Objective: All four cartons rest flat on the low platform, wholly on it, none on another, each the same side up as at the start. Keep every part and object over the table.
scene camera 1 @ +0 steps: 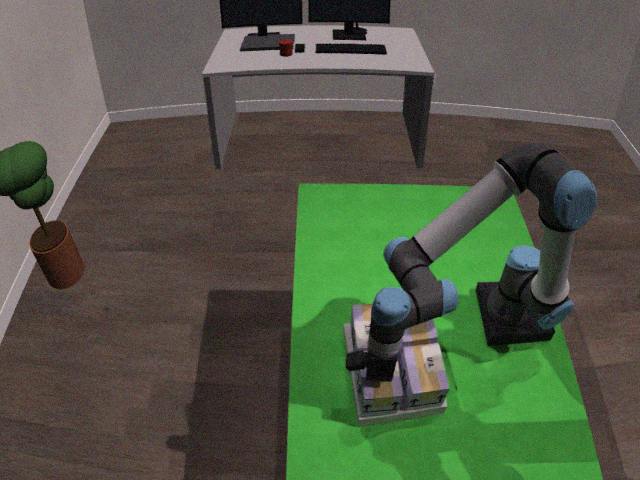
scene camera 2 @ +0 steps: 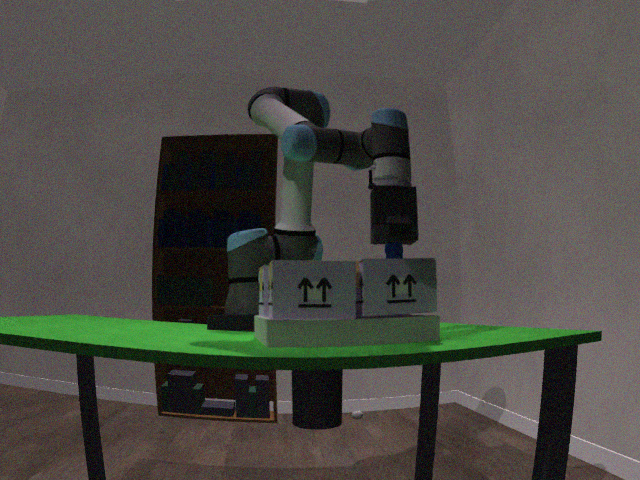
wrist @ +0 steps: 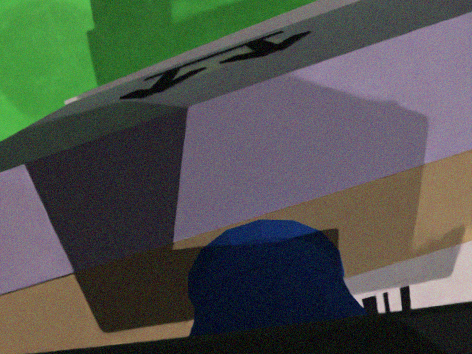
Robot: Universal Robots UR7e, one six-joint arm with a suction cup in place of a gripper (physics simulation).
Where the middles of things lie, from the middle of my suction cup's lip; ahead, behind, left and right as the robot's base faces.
Now: the low platform (scene camera 2: 378, 330) 14 cm below my suction cup, 9 cm to the right of it and 7 cm behind it.
